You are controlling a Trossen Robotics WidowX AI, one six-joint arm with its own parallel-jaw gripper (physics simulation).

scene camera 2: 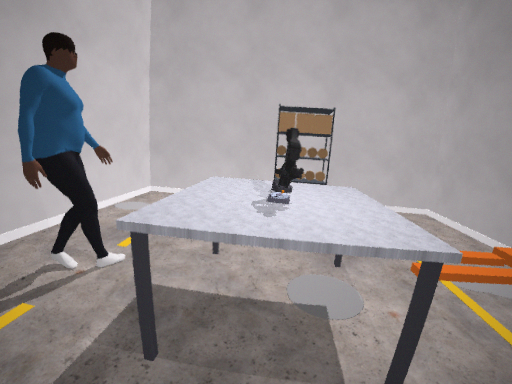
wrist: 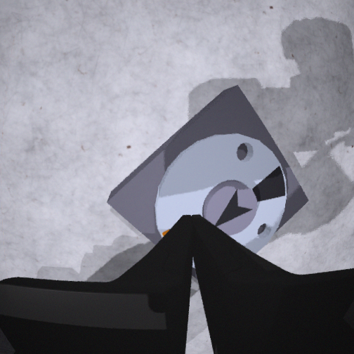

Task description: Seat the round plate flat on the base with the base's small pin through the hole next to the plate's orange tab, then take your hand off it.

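Where they show: gripper, fingertip midpoint: (scene camera 2: pixel 286 188); arm's base, link origin: (scene camera 2: pixel 282 183).
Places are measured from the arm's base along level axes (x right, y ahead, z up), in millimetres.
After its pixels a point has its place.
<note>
The round pale plate (wrist: pixel 187 172) (scene camera 2: pixel 276 194) {x 13, y 288, z -19 mm} lies over the dark grey square base (wrist: pixel 210 115) (scene camera 2: pixel 278 200) {x -7, y 345, z -40 mm}. In the wrist view the plate shows two holes, a black wedge and a centre hub with a dark arrow. A sliver of the orange tab (wrist: pixel 166 233) shows beside the left finger; the rest of it and the hole next to it are hidden. The base's small pin does not show, and I cannot tell whether the plate is fully flat. My gripper (wrist: pixel 190 222) is shut with nothing between its fingers, its tips over the plate beside the hub.
The base stands on the pale table (scene camera 2: pixel 320 225) {x -219, y 653, z -55 mm} (wrist: pixel 75 100) near the dark arm (scene camera 2: pixel 291 157) {x -58, y 333, z 206 mm}. Shadows fall around it. A shelf rack (scene camera 2: pixel 307 109) stands behind the table, a person (scene camera 2: pixel 55 115) in blue at the left, and orange bars (scene camera 2: pixel 475 273) at the right.
</note>
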